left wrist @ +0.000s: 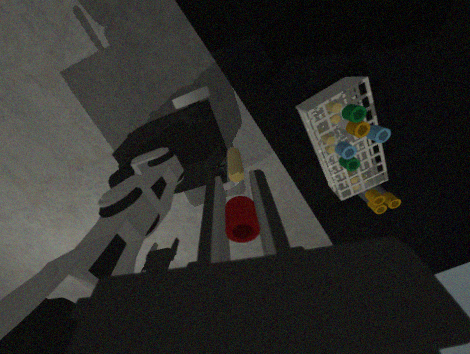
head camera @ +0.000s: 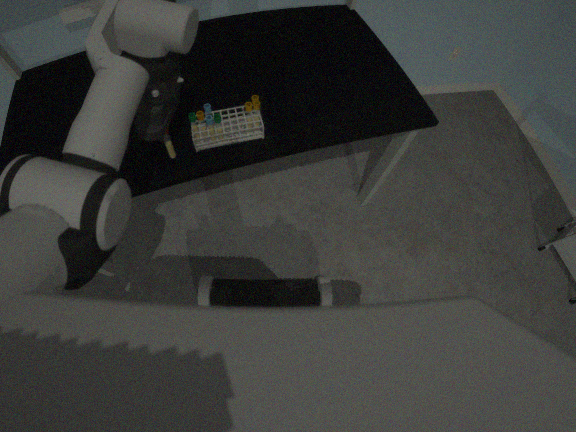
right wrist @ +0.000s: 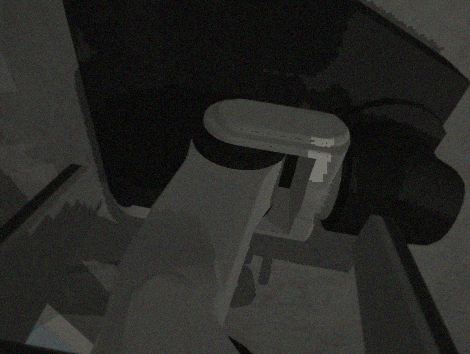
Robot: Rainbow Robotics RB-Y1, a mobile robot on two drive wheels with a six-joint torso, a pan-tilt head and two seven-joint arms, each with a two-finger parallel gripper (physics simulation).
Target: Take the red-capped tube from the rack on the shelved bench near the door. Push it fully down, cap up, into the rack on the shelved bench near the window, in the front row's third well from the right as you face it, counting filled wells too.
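Places are measured from the robot's base along level axes (x ahead, y left, z up), in millimetres.
Where they show: left gripper, between the fingertips: (left wrist: 236, 183) (head camera: 161, 134); right gripper, between the fingertips: (left wrist: 166, 241) (right wrist: 227, 207); robot's base, origin of its link: (head camera: 265, 300).
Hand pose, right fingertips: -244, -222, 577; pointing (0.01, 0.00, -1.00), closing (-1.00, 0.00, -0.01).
Things, the pixels of their centre, and the offset from my right fingertips, as dx, dy, dz. "spot": a spot on its surface instead. Level surfaces: height alone.
- red-capped tube, middle of its body: (left wrist: 236, 177) (head camera: 168, 142) +462, +427, +388
- white wire rack, middle of its body: (left wrist: 343, 144) (head camera: 227, 127) +640, +334, +214
- black bench top, height of its surface: dz +185
- bench leg, a spot on its surface: (head camera: 387, 170) spot: +753, -316, -186
- pale wheeled piece, a spot on its surface: (head camera: 567, 255) spot: +364, -1642, -396
The red-capped tube (head camera: 171, 149) (left wrist: 242, 220) has a pale yellow lower end. My left gripper (head camera: 167, 136) (left wrist: 236, 183) is shut on it, with the cap on the palm side. In the head view it is held beside and left of the white wire rack (head camera: 230, 143) (left wrist: 325, 95), its lower end pointing down and slightly right. Green, orange and blue caps stand at the rack's left end; yellow-orange caps stand at its right end. Open wells show between them. My right gripper (right wrist: 227, 207) is open, fingers wide apart, with none of the tubes between them.
The rack stands on a black bench top (head camera: 310, 75), near its front edge. A bench leg (head camera: 387, 170) stands below the right part. A pale wheeled piece (head camera: 567, 255) shows at the far right. Grey robot parts (right wrist: 275, 122) fill the middle of the right wrist view.
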